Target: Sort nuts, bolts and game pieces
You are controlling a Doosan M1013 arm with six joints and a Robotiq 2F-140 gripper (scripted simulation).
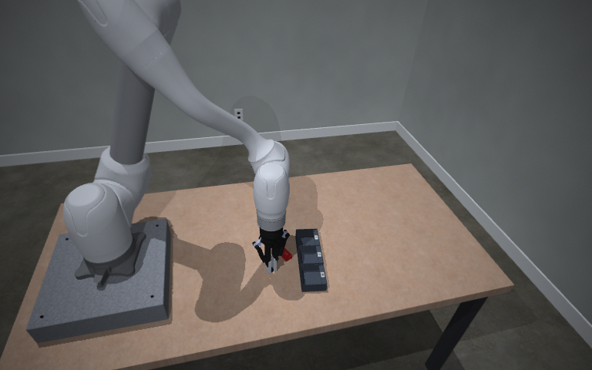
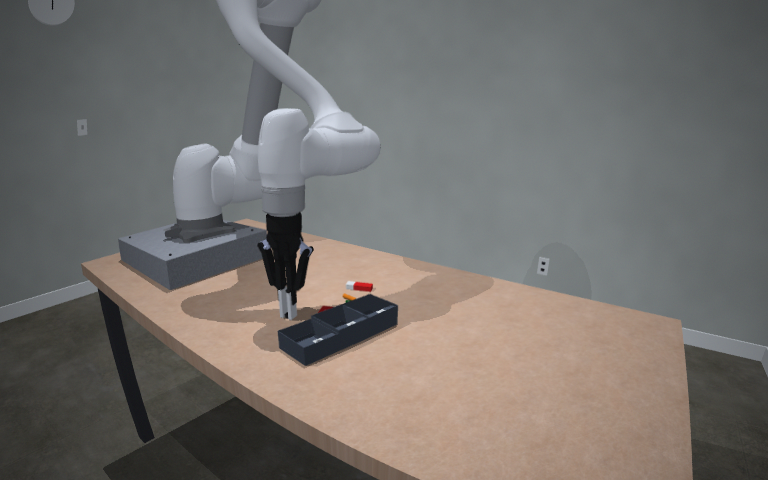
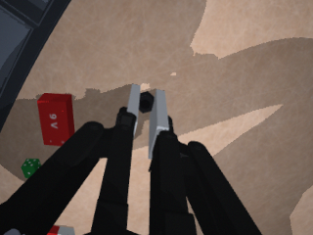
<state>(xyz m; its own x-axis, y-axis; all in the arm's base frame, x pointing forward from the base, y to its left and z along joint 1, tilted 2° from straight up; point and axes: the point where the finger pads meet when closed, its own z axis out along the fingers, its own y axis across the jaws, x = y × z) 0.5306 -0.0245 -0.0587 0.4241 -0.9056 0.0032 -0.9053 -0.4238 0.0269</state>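
Right now my hand is 14 cm to the right of the green die, 5 cm short of it and 3 cm above it. The rest, counted from my hand: black nut 3 cm below; red block 7 cm to the left, 5 cm ahead, 3 cm below; dark three-compartment bin 14 cm ahead, 3 cm to the left, 1 cm below.
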